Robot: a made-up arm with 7 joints. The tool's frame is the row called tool.
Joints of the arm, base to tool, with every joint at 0 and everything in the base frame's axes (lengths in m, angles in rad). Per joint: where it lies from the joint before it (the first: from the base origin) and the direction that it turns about. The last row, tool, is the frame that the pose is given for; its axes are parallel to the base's.
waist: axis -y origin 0 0.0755 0
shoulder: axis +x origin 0 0.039 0
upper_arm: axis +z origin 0 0 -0.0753
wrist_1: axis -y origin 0 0 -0.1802
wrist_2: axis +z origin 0 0 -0.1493
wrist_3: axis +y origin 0 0 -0.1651
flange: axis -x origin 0 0 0
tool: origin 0 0 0
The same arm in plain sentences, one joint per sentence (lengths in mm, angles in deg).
The arm has seven revolute joints in a row. What follows holds with every joint at zero, and every direction is one of the base frame's.
The first joint lies 75.5 mm along +y from the base frame's origin and turns about -y.
The second joint lies 39.0 mm along +y from the first joint and turns about +x.
The third joint lies 75.3 mm along -z from the second joint and turns about +z.
The fourth joint lies 180.2 mm along -z from the third joint and turns about -y.
The fifth joint lies 149.3 mm along -z from the fourth joint and turns about +z.
The sixth joint lies 165.1 mm along -z from the fifth joint and turns about +y.
The seventh joint lies at the same point as the sixth joint and turns about -x.
The tool frame, which is the frame that the pose is given for, lies at the same point as the seventh joint; its axes are parallel to the base frame's.

